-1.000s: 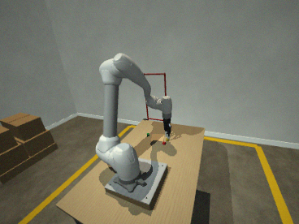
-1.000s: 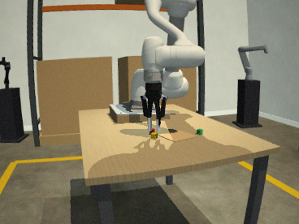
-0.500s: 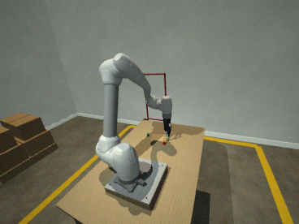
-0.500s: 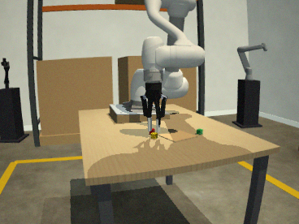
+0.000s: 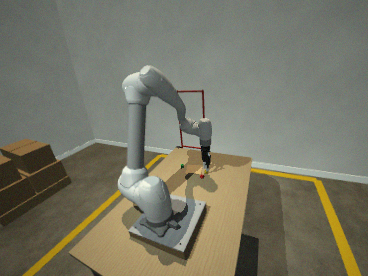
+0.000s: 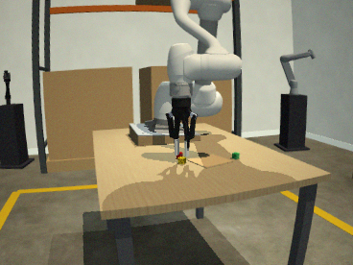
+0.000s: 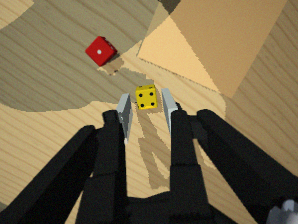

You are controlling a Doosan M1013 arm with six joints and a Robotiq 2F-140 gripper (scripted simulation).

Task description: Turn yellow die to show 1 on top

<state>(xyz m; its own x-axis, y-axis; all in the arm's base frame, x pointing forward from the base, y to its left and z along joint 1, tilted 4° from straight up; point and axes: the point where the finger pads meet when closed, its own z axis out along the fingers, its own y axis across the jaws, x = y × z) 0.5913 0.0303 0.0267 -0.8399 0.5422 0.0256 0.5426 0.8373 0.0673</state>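
The yellow die is 50 mm below my hand. From my hand the other things lie so: green die: 30 mm behind, 240 mm to the left, 50 mm below; tan mat: 10 mm behind, 120 mm to the left, 60 mm below; red die: 80 mm behind, 50 mm below.
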